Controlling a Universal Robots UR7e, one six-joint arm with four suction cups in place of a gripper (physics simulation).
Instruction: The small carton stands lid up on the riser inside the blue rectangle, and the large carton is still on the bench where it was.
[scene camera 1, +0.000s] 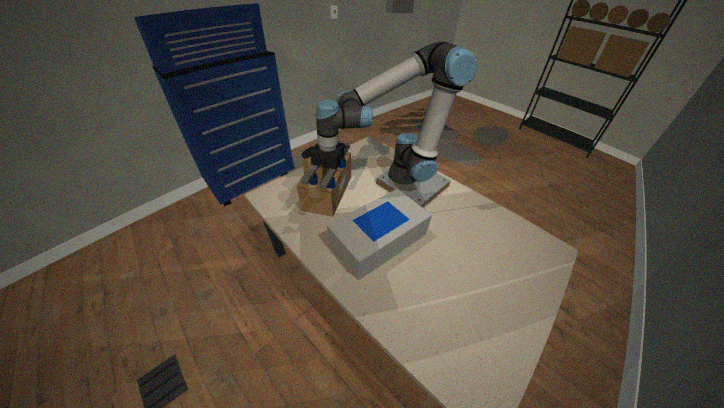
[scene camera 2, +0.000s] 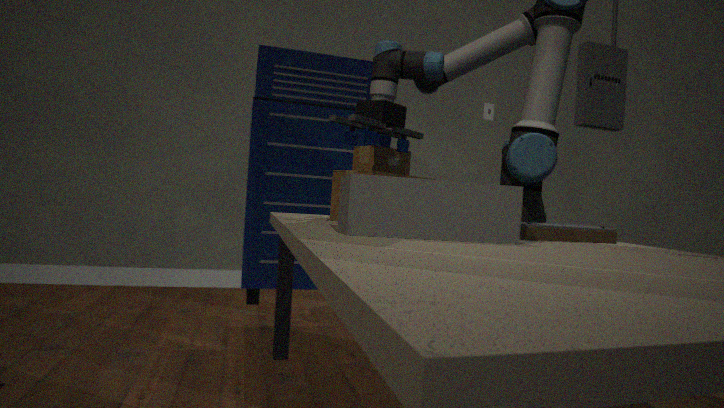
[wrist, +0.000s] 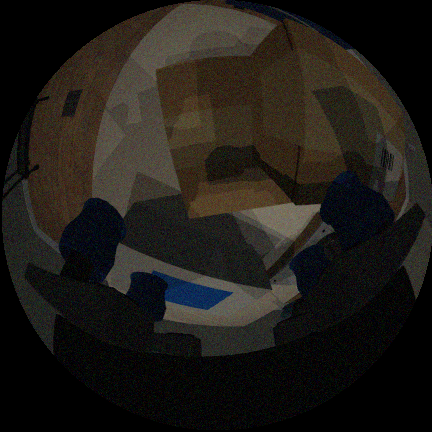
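Seen in the pictures: end effector, tool point: (scene camera 2: 377, 147) (wrist: 222, 249); arm's base, origin of the base link: (scene camera 1: 402, 175) (wrist: 324, 249).
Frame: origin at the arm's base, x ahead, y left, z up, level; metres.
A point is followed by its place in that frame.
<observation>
The large carton (scene camera 1: 316, 199) {x 0.451, y -0.173, z 0.050 m} (scene camera 2: 335, 195) {x 0.478, y -0.235, z 0.035 m} (wrist: 190, 90) {x 0.447, y -0.231, z 0.109 m} stands on the bench at the far left, behind the riser (scene camera 1: 395, 253) {x 0.428, y 0.223, z -0.024 m} (scene camera 2: 435, 210) {x 0.433, y 0.222, z 0.019 m} (wrist: 200, 250) {x 0.383, y 0.028, z 0.022 m}. The small carton (scene camera 1: 308, 163) {x 0.404, y -0.250, z 0.179 m} (scene camera 2: 363, 161) {x 0.397, y -0.233, z 0.141 m} (wrist: 282, 110) {x 0.394, y -0.224, z 0.168 m} is upright above part of the large carton's top; its lower edge is partly hidden, so I cannot tell whether there is a gap. My gripper (scene camera 1: 326, 172) {x 0.400, y -0.139, z 0.175 m} (scene camera 2: 377, 139) {x 0.400, y -0.139, z 0.175 m} (wrist: 225, 250) {x 0.400, y -0.139, z 0.175 m} meets the small carton's top with cups on one side and appears to grip it. The other cups hang past its edge. The blue rectangle (scene camera 1: 380, 220) {x 0.405, y 0.126, z 0.081 m} (wrist: 200, 293) {x 0.367, y 0.108, z 0.081 m} is bare on the riser top.
The arm's base plate (scene camera 1: 423, 191) {x 0.047, y 0.146, z -0.002 m} (scene camera 2: 567, 233) {x 0.025, y 0.197, z -0.019 m} sits on the bench (scene camera 1: 471, 324) {x 0.509, y 0.579, z -0.040 m} (scene camera 2: 506, 314) {x 0.689, y 0.710, z -0.040 m} behind the riser. A blue tool cabinet (scene camera 1: 222, 116) (scene camera 2: 298, 131) stands beyond the cartons. A shelf rack (scene camera 1: 575, 102) stands at the back right in the first scene view.
</observation>
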